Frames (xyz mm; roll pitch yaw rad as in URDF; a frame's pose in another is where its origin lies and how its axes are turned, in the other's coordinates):
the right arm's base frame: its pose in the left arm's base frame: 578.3 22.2 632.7 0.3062 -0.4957 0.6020
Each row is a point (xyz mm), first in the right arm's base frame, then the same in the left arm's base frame.
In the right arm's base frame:
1: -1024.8 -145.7 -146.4
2: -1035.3 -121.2 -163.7
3: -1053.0 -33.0 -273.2
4: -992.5 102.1 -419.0
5: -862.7 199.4 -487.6
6: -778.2 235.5 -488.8
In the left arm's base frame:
1: -39.1 -517.0 -16.2
2: -59.3 -496.2 -29.2
3: -107.9 -387.5 -106.0
4: -123.4 -188.5 -163.7
5: -79.4 -20.7 -133.7
6: -41.6 47.5 -85.0

